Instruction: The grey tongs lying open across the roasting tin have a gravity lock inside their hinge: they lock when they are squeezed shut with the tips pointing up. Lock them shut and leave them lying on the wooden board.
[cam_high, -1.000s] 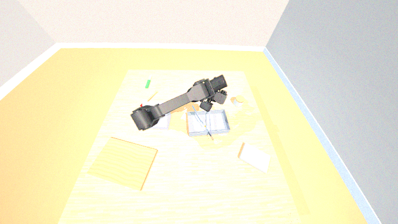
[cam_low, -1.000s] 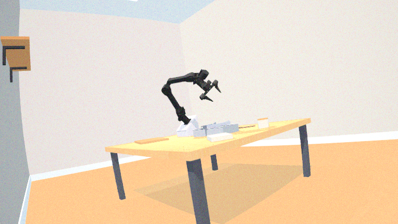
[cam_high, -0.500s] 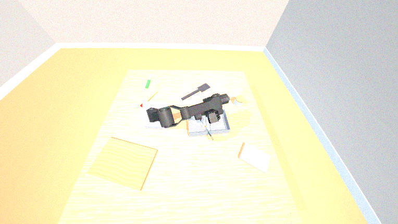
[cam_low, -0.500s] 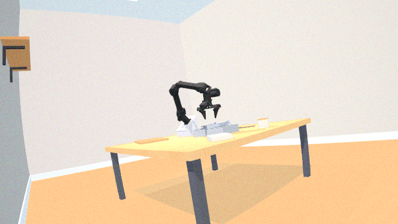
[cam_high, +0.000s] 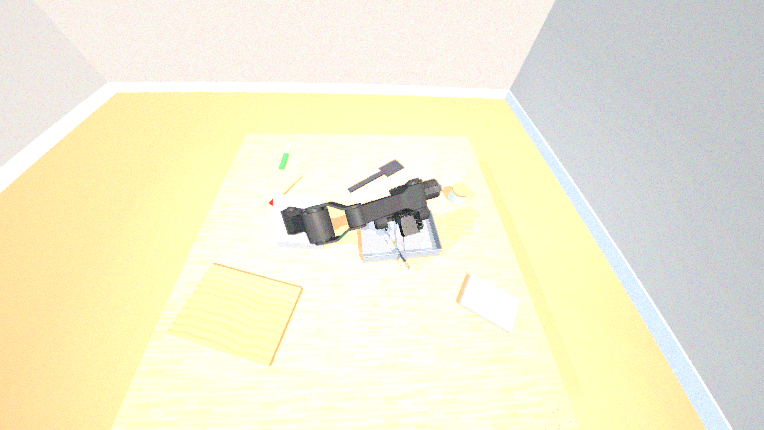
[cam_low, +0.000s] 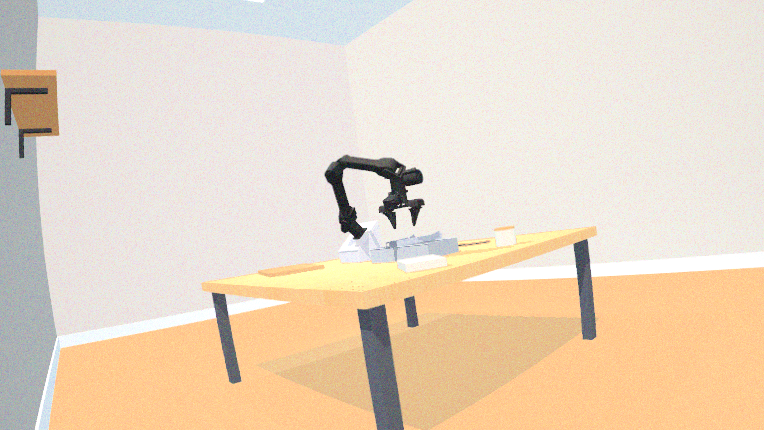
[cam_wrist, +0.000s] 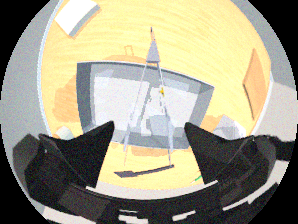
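Right now the grey roasting tin is 10 mm ahead of my gripper tip, 20 mm to the left of it and 100 mm below it. Round my gripper tip: dark spatula 100 mm behind, 370 mm to the left, 120 mm below; then small jar 280 mm ahead, 270 mm to the left, 90 mm below; then white slab 350 mm ahead, 200 mm to the right, 110 mm below.
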